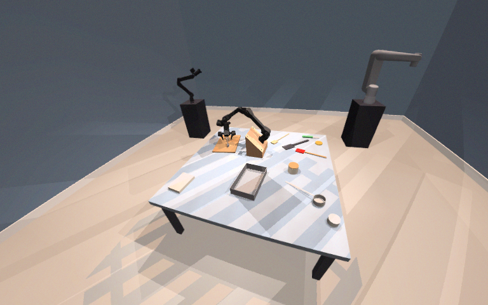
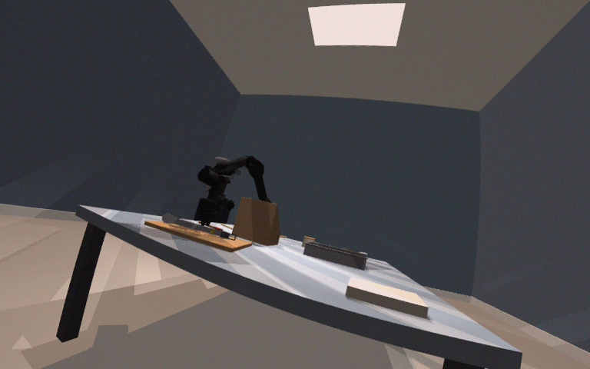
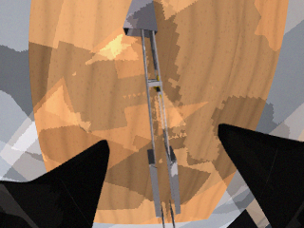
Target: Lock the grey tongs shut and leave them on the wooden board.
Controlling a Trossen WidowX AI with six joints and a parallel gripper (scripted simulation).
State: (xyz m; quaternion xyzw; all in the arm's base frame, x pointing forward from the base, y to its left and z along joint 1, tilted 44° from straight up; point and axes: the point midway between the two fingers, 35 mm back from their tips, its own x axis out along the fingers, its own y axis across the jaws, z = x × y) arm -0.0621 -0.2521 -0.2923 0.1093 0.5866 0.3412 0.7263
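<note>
Right now my gripper tip is 4 cm above the wooden board. From my gripper tip the other things lie so: roasting tin 54 cm ahead, 37 cm to the left, 2 cm below; then white disc 92 cm to the left, 77 cm ahead, 3 cm below; then pale slab 65 cm ahead, 16 cm to the right, 3 cm below.
</note>
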